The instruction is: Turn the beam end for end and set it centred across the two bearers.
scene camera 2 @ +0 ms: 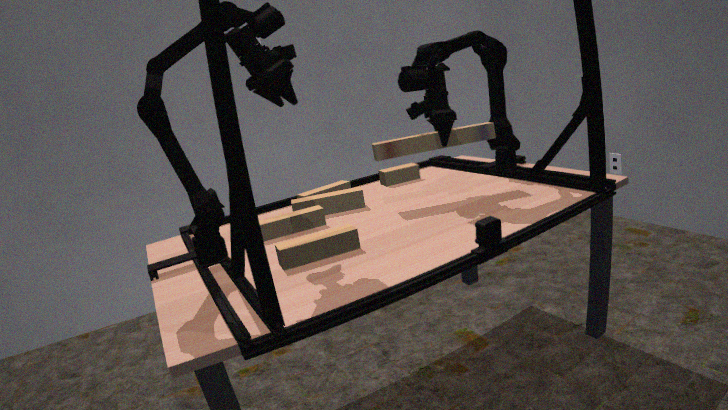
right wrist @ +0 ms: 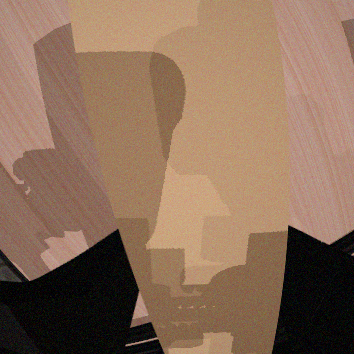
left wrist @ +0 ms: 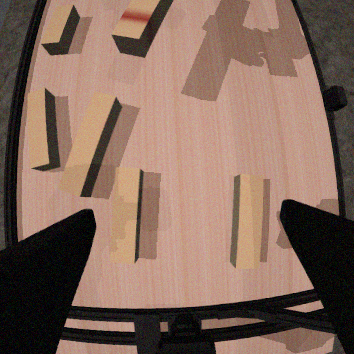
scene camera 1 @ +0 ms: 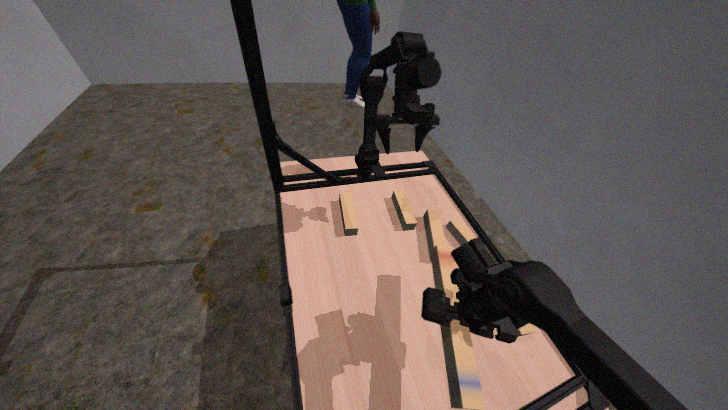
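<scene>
A beam, carried by the right gripper. The beam touches nothing else. Right gripper also in scene camera 2 and the right wrist view. Left gripper open, holding nothing; also in scene camera 1 and the left wrist view.
</scene>
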